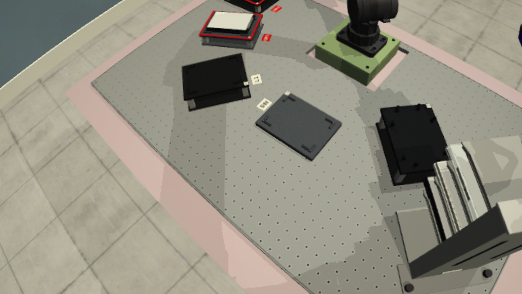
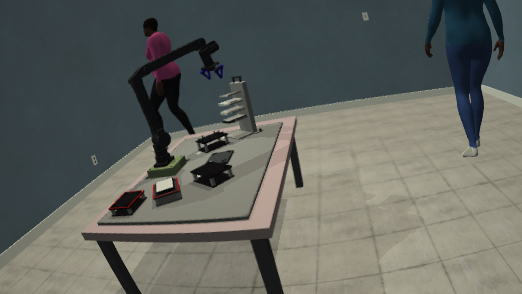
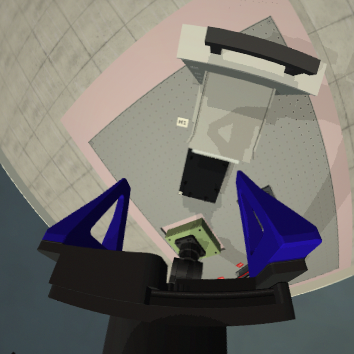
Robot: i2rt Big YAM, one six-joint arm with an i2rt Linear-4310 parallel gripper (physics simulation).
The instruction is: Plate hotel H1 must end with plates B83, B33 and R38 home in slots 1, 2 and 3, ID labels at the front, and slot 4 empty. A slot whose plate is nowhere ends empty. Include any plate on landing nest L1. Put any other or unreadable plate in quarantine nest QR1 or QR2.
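Where they show: gripper, fingertip midpoint: (image 2: 215, 78) (image 3: 179, 179); arm's base at its link origin: (image 1: 361, 40) (image 2: 164, 163) (image 3: 190, 246).
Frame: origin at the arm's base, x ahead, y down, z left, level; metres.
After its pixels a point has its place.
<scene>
Plate hotel H1 (image 1: 460, 245) {x 0.431, y -0.176, z 0.414 m} (image 2: 244, 107) (image 3: 192, 44) {x 0.334, y -0.285, z 0.501 m} stands at the table's far end. Its shelves are stacked one above another; pale plates seem to lie on some, but slots and IDs cannot be read. Landing nest L1 (image 1: 215, 75) {x 0.352, y -0.013, z -0.203 m} (image 2: 212, 170) {x 0.372, y -0.013, z -0.234 m} is black, raised and bears no plate. A red-edged quarantine nest (image 1: 204, 35) {x 0.257, y -0.002, z -0.366 m} (image 2: 167, 198) {x 0.191, y 0.032, z -0.376 m} bears a white plate (image 1: 231, 21) {x 0.177, y -0.018, z -0.330 m} (image 2: 165, 185) {x 0.187, y -0.018, z -0.349 m}, ID unreadable. The other red-edged nest (image 1: 257, 5) {x 0.056, y 0.000, z -0.344 m} (image 2: 127, 201) {x 0.023, y -0.003, z -0.449 m} bears no plate. My gripper (image 2: 214, 77) {x 0.269, y -0.341, z 0.403 m} (image 3: 179, 179) {x 0.269, y -0.341, z 0.403 m} is open and empty, high up beside the hotel's top, on the arm-base side.
A black raised stand with pegs (image 1: 412, 132) {x 0.200, y -0.023, z 0.257 m} (image 2: 212, 140) {x 0.227, y -0.018, z 0.211 m} (image 3: 205, 175) {x 0.209, y -0.023, z 0.267 m} stands close before the hotel. A flat grey nest (image 1: 298, 127) {x 0.322, y 0.025, z 0.041 m} (image 2: 221, 157) {x 0.327, y 0.025, z 0.024 m} lies beside L1. The green arm base (image 1: 345, 57) {x 0.085, y 0.000, z 0.004 m} (image 2: 166, 168) {x 0.056, y 0.001, z -0.087 m} (image 3: 200, 234) {x 0.070, y 0.000, z 0.043 m} stands at one table edge. A person in pink (image 2: 161, 47) is behind the arm.
</scene>
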